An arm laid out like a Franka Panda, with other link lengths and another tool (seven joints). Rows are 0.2 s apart.
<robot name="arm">
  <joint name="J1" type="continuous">
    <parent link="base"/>
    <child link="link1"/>
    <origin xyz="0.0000 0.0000 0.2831"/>
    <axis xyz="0 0 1"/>
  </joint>
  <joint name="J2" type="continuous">
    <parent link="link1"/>
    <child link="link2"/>
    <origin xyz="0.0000 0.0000 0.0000" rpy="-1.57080 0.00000 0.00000"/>
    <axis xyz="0 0 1"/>
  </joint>
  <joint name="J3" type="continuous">
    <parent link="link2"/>
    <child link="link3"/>
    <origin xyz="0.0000 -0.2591 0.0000" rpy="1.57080 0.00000 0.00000"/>
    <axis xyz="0 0 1"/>
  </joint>
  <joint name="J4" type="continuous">
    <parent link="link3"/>
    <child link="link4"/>
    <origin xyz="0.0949 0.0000 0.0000" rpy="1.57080 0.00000 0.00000"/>
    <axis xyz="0 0 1"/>
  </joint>
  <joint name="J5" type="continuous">
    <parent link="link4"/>
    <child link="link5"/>
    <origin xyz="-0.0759 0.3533 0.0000" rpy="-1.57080 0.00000 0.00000"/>
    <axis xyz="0 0 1"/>
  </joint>
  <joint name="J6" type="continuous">
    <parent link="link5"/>
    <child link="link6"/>
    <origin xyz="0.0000 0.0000 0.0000" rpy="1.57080 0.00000 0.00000"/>
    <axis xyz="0 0 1"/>
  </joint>
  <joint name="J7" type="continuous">
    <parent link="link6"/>
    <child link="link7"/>
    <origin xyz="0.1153 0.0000 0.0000" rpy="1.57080 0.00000 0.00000"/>
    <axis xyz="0 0 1"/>
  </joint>
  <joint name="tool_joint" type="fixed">
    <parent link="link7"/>
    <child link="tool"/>
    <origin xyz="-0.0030 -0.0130 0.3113" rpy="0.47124 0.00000 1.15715"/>
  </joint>
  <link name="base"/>
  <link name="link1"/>
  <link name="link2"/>
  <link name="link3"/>
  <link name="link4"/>
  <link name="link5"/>
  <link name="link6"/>
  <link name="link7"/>
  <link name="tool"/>
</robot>
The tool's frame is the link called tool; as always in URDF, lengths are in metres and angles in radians. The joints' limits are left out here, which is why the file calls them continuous.
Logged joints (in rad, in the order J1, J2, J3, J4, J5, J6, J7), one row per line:
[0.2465, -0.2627, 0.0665, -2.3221, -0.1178, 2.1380, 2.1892]
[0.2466, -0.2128, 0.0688, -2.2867, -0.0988, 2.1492, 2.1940]
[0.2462, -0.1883, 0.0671, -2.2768, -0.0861, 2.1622, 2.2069]
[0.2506, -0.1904, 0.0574, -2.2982, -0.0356, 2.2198, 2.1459]
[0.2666, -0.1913, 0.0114, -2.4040, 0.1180, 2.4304, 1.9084]
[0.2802, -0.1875, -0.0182, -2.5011, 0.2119, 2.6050, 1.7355]
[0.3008, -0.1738, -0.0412, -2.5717, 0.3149, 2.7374, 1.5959]
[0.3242, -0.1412, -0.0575, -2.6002, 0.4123, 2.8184, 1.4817]
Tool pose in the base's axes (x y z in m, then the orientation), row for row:
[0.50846, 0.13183, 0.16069, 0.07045, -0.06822, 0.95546, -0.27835]
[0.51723, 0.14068, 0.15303, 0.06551, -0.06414, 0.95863, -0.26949]
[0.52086, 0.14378, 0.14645, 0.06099, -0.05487, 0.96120, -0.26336]
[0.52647, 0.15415, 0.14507, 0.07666, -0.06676, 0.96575, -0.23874]
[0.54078, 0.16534, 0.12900, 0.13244, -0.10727, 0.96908, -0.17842]
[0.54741, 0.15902, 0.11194, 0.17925, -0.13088, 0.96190, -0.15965]
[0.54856, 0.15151, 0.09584, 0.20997, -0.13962, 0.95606, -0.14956]
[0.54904, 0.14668, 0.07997, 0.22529, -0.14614, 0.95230, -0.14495]
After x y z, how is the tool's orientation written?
As a quaternion, w x y z.
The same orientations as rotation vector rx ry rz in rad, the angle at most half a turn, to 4 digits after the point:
[-0.2052, 2.8741, -0.8373]
[-0.1935, 2.8921, -0.8130]
[-0.1660, 2.9078, -0.7967]
[-0.2001, 2.8943, -0.7155]
[-0.3112, 2.8118, -0.5177]
[-0.3700, 2.7192, -0.4513]
[-0.3882, 2.6583, -0.4158]
[-0.4031, 2.6265, -0.3998]

